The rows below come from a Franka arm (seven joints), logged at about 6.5 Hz.
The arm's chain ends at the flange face. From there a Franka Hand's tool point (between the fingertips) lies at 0.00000 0.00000 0.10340 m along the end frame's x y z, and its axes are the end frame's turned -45 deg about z.
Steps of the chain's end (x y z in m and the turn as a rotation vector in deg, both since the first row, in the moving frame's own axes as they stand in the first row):
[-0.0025 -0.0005 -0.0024 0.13 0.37 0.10]
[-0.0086 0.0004 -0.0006 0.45 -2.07 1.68]
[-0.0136 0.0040 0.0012 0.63 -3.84 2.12]
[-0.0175 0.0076 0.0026 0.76 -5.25 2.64]
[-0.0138 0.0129 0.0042 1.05 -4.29 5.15]
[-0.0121 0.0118 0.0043 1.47 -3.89 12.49]
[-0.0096 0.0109 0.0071 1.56 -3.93 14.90]
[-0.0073 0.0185 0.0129 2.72 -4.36 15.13]
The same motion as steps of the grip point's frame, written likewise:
[-0.0008 -0.0018 -0.0024 -0.17 0.35 0.10]
[-0.0084 -0.0090 -0.0007 1.78 -1.15 1.68]
[-0.0164 -0.0126 0.0010 3.16 -2.27 2.12]
[-0.0233 -0.0148 0.0022 4.25 -3.17 2.64]
[-0.0227 -0.0076 0.0039 3.78 -2.29 5.15]
[-0.0192 -0.0073 0.0040 3.79 -1.71 12.49]
[-0.0166 -0.0064 0.0068 3.88 -1.68 14.90]
[-0.0191 -0.0013 0.0125 5.01 -1.16 15.13]

